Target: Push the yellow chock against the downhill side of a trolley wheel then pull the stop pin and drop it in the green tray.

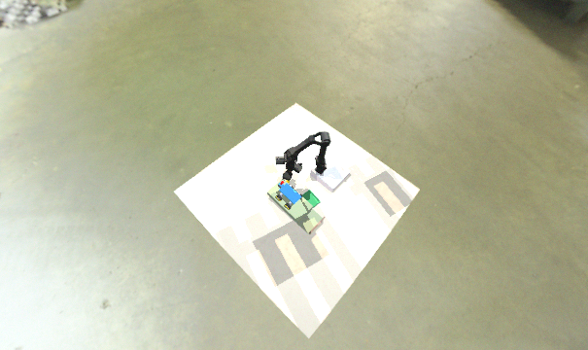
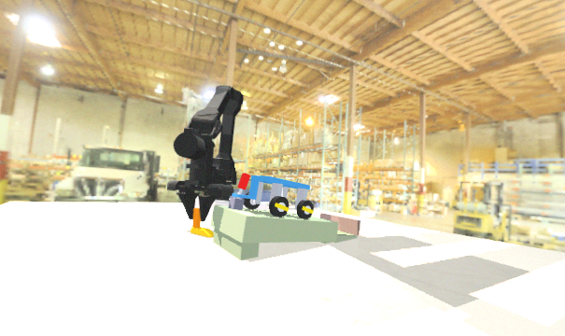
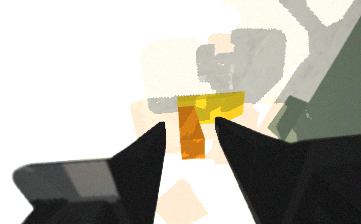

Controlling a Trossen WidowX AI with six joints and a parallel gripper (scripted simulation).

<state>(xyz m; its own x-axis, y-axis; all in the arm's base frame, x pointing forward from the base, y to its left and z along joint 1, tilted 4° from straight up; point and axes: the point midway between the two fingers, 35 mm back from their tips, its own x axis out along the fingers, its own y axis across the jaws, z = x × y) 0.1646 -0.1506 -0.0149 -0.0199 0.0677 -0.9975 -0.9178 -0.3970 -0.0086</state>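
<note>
The green tray is 240 mm to the left of my gripper tip, 40 mm below it and 40 mm ahead of it. From my gripper tip the other things lie so: red-headed stop pin 140 mm ahead, 90 mm above, 40 mm to the left; then pale green ramp 160 mm ahead, 140 mm to the left, 10 mm above; then yellow chock 20 mm ahead, 10 mm to the left, 10 mm below.
</note>
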